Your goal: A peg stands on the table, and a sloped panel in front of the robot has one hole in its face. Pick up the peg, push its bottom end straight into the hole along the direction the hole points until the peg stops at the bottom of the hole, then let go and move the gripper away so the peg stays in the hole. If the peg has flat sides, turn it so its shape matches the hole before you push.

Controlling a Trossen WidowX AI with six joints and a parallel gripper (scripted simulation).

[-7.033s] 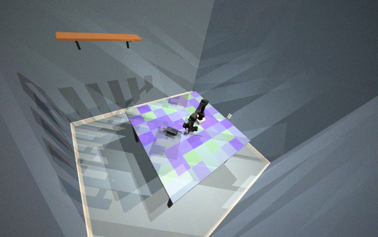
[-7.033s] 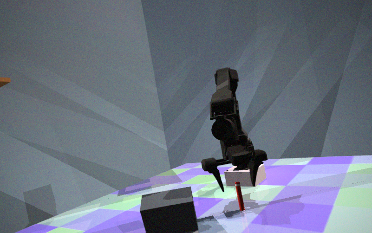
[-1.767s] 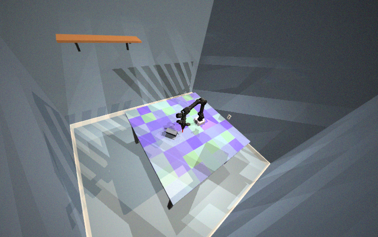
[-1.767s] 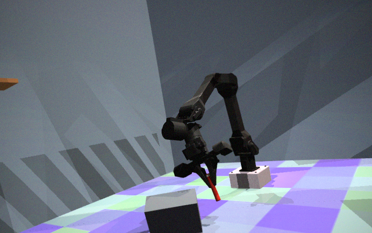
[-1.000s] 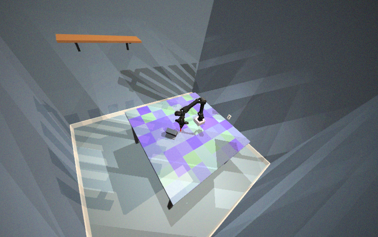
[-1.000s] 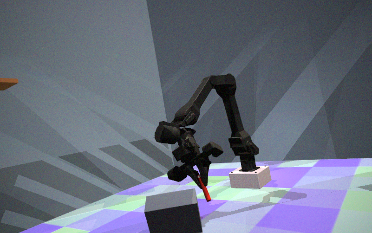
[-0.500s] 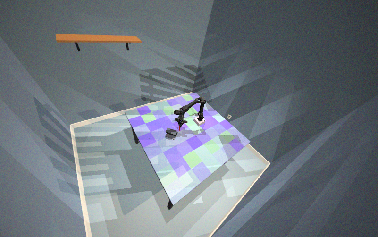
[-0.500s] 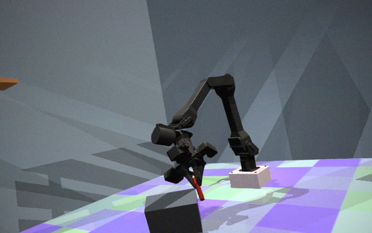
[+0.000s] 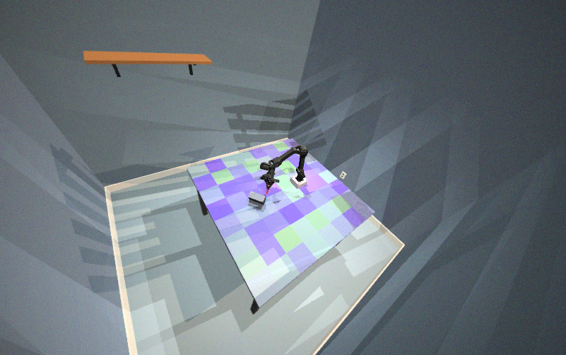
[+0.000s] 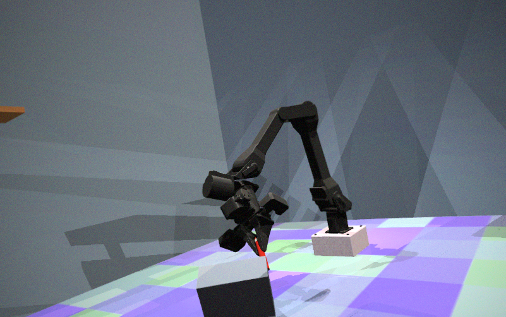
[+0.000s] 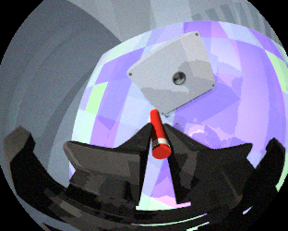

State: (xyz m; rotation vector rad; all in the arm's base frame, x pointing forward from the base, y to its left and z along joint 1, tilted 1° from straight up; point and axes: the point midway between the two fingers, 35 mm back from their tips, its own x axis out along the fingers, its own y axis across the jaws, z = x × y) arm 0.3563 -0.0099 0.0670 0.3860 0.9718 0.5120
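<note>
My gripper tip is 10 cm short of the grey sloped panel, 2 cm to the right of it and 5 cm above it. The rest, counted from my gripper tip: red peg: 1 cm behind, 1 cm to the right, 1 cm above.
</note>
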